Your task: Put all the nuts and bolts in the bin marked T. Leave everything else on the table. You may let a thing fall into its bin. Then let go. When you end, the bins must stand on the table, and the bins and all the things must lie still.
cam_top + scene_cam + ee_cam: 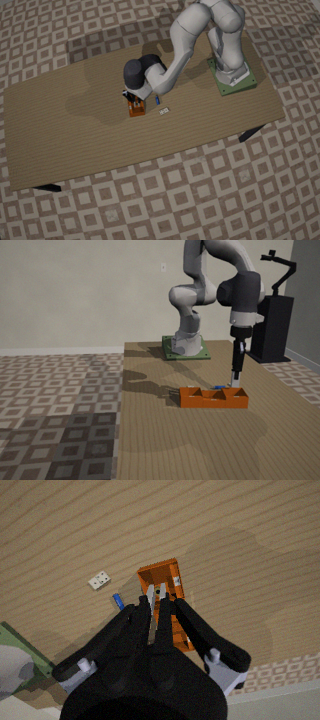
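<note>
Now: hand 1 cm past the orange bin, 8 cm to the left of it and 8 cm above it. Round my hand: brass nut: 3 cm below; blue cylinder: 12 cm behind, 1 cm to the right, 9 cm below; dark rod-like piece: 9 cm behind, 7 cm to the right, 10 cm below.
</note>
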